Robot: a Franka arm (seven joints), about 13 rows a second.
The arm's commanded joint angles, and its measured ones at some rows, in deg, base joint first. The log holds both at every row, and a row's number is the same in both.
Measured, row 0:
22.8, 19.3, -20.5, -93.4, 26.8, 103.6, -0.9
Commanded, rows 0 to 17:
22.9, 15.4, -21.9, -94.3, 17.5, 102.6, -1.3
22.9, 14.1, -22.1, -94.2, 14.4, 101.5, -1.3
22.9, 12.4, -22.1, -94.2, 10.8, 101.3, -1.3
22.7, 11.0, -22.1, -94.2, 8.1, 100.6, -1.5
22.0, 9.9, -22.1, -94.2, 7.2, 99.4, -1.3
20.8, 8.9, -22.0, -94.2, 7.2, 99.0, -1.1
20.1, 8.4, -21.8, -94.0, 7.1, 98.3, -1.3
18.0, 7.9, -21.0, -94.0, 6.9, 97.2, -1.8
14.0, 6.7, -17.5, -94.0, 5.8, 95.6, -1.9
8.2, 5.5, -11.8, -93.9, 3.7, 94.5, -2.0
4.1, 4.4, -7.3, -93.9, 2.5, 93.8, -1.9
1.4, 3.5, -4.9, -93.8, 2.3, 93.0, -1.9
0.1, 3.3, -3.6, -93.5, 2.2, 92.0, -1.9
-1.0, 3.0, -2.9, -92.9, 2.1, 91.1, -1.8
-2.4, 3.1, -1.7, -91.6, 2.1, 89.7, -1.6
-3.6, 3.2, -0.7, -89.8, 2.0, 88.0, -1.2
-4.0, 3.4, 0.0, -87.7, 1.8, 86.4, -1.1
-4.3, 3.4, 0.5, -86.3, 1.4, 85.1, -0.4
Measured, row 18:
-2.2, 3.3, -2.1, -89.7, 3.1, 88.0, -1.7
